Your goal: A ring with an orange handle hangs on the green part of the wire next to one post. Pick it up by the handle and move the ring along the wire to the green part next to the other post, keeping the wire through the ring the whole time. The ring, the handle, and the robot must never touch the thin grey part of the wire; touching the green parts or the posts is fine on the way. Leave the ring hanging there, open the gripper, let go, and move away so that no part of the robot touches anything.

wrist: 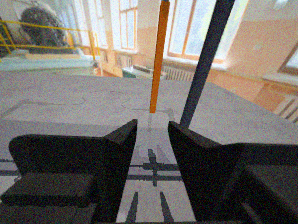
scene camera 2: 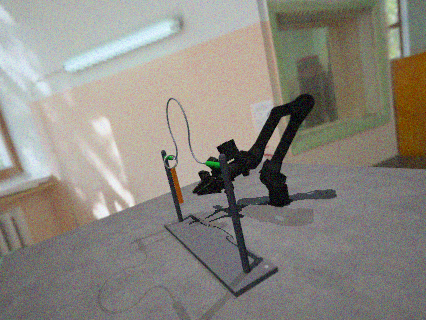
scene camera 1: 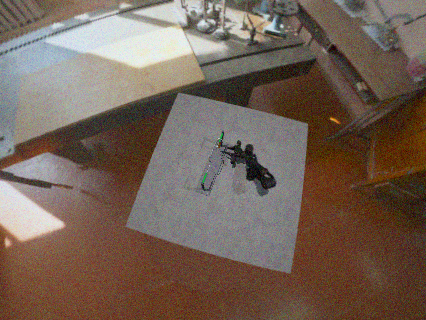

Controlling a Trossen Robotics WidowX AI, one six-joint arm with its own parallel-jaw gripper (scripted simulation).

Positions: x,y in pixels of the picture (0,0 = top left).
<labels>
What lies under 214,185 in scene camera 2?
The gripper.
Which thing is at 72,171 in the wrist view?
The gripper.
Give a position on a wire stand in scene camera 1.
205,185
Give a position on a wire stand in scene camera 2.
238,268
</labels>
